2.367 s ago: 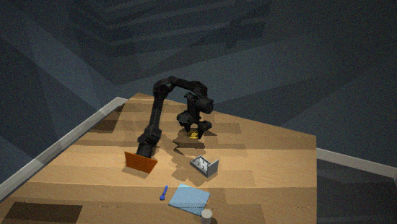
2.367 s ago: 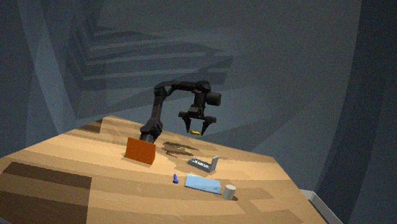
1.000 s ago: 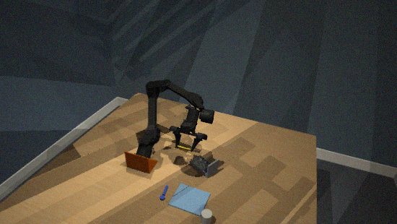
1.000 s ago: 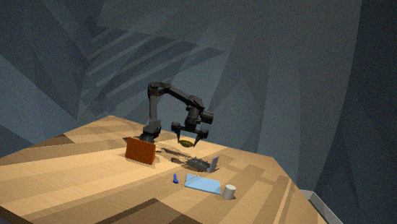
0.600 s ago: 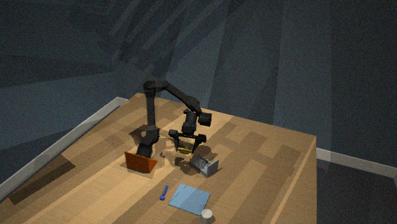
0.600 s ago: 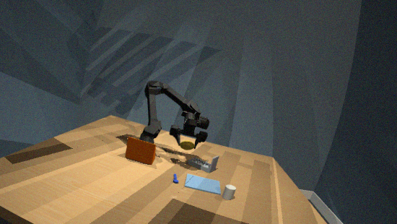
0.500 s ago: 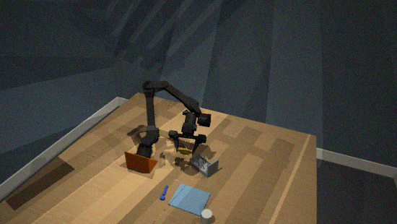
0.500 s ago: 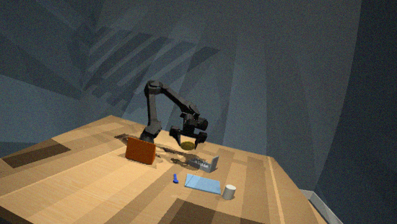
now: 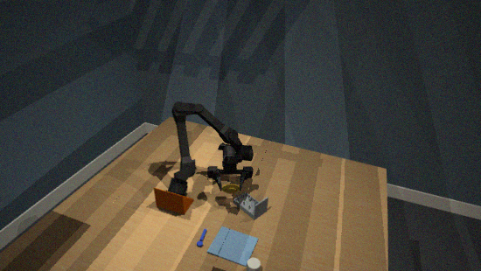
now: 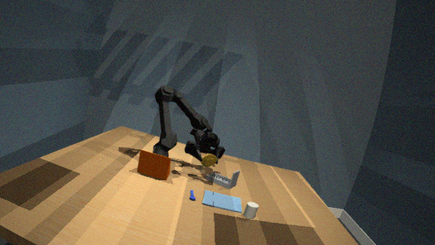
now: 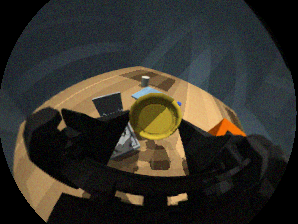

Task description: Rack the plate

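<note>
My gripper tip is now 70 mm short of the grey dish rack, 70 mm above it and 30 mm to the right of it. From my gripper tip the other things lie so: yellow plate 10 mm to the left; then small blue utensil 200 mm to the right, 90 mm below, 30 mm behind; then light blue mat 180 mm to the right, 90 mm below, 90 mm ahead.
</note>
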